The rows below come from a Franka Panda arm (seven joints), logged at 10 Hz.
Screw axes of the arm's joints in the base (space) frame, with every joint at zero. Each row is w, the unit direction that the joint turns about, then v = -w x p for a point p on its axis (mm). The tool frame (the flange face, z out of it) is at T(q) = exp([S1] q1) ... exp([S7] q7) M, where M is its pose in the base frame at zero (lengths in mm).
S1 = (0, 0, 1, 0.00, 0.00, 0.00)
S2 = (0, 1, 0, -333.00, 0.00, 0.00)
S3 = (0, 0, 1, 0.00, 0.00, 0.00)
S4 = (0, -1, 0, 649.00, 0.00, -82.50)
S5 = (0, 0, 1, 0.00, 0.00, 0.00)
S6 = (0, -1, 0, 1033.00, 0.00, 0.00)
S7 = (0, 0, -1, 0.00, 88.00, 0.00)
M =
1 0 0 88.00
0 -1 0 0.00
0 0 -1 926.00
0 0 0 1
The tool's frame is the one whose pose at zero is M.
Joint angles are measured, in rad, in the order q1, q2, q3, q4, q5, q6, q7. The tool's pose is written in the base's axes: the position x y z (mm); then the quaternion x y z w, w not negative. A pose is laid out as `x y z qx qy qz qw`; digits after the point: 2 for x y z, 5 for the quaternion.
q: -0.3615, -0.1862, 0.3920, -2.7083, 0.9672, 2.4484, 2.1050
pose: 392.04 6.06 275.73 -0.13186 0.95896 0.23082 0.09865
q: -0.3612, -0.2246, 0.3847, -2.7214, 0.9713, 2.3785, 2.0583
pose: 384.28 9.93 281.53 -0.15917 0.95079 0.24812 0.09537
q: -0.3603, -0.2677, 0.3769, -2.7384, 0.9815, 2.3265, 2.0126
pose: 376.36 11.91 288.39 -0.18179 0.94327 0.25947 0.09932
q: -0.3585, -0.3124, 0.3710, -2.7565, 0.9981, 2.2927, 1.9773
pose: 369.32 13.12 295.95 -0.19660 0.93755 0.26556 0.10872
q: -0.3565, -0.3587, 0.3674, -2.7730, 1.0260, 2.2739, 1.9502
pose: 363.99 13.90 305.00 -0.20355 0.93329 0.26823 0.12488
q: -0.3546, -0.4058, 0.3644, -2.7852, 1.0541, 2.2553, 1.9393
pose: 360.03 15.17 315.72 -0.20435 0.92986 0.27126 0.14147
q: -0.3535, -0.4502, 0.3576, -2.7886, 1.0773, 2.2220, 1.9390
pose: 357.72 17.25 328.44 -0.20370 0.92514 0.27997 0.15570
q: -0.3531, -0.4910, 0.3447, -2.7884, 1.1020, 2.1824, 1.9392
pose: 355.92 18.39 341.69 -0.20126 0.91902 0.29297 0.17051
